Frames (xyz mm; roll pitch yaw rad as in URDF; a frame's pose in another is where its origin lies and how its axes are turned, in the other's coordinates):
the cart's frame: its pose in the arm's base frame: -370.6 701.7 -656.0 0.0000 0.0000 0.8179
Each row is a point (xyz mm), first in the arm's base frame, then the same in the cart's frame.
Working: the arm's base frame: its pose in the cart's frame: -258.6 -750.2 656.0 0.0000 0.0000 -0.8179

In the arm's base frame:
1: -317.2 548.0 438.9
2: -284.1 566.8 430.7
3: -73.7 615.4 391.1
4: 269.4 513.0 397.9
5: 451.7 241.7 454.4
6: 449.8 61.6 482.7
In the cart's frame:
1: -75.6 -144.1 1094.9
2: -39.3 -155.4 1086.7
3: 140.0 -275.7 1047.1
4: 299.9 -596.0 1053.9
5: 226.6 -914.6 1110.4
6: 93.9 -1036.3 1138.7

